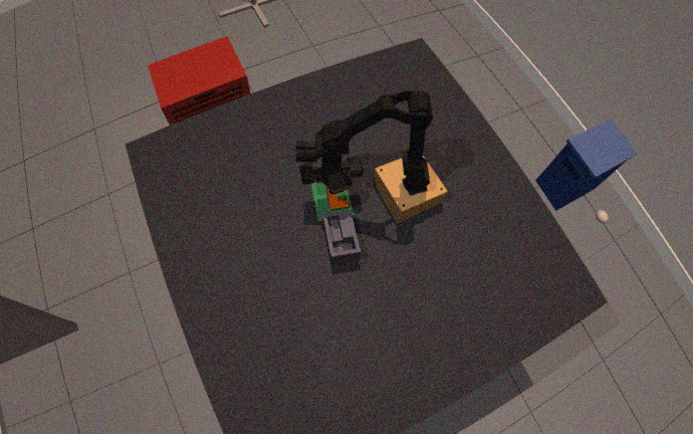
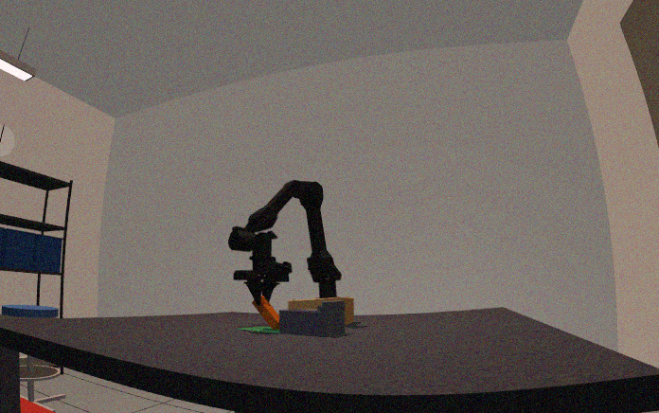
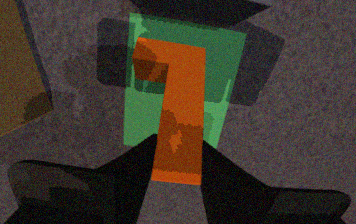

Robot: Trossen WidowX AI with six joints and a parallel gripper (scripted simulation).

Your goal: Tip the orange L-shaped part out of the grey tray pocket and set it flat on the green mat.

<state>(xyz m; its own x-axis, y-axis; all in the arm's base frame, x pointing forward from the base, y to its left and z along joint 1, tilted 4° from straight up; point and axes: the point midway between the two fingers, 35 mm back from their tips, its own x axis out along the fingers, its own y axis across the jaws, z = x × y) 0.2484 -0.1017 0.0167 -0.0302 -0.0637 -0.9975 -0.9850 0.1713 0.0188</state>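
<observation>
My gripper tip is 3 cm to the right of the orange L-shaped part, 3 cm above it and 1 cm past it.
</observation>
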